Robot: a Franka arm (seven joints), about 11 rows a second.
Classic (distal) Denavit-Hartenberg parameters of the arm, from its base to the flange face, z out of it. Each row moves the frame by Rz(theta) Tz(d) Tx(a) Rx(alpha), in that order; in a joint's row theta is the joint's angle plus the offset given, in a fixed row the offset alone. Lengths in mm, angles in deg.
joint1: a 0, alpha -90, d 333, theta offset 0
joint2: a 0, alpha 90, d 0, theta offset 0
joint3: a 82.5, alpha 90, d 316, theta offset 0
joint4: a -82.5, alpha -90, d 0, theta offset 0
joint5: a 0, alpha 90, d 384, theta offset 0
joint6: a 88, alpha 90, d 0, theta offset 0
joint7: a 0, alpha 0, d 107, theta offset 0
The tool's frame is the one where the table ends.
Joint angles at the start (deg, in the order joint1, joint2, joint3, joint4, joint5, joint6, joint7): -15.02 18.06 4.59 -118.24 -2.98 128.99 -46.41
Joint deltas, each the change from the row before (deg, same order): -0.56 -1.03 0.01 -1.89 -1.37 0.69 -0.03; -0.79 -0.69 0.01 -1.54 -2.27 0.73 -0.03; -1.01 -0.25 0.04 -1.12 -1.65 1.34 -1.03; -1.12 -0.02 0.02 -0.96 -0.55 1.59 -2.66; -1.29 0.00 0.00 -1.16 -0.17 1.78 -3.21; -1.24 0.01 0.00 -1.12 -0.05 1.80 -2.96; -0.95 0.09 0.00 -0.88 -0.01 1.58 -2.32; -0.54 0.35 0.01 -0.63 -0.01 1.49 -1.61
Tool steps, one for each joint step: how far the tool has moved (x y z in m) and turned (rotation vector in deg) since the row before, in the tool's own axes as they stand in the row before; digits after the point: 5 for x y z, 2 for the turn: -0.00982 -0.00246 0.00313 -0.58 -0.88 -0.41; -0.01047 0.00032 0.00400 -1.02 -1.29 -0.79; -0.00932 0.00322 0.00452 -1.02 -0.49 -1.24; -0.00915 0.00400 0.00537 -0.55 0.25 -2.05; -0.01101 0.00342 0.00683 -0.33 0.44 -2.18; -0.01068 0.00253 0.00640 -0.36 0.52 -1.89; -0.00810 0.00146 0.00540 -0.36 0.46 -1.48; -0.00411 0.00036 0.00581 -0.33 0.41 -1.18
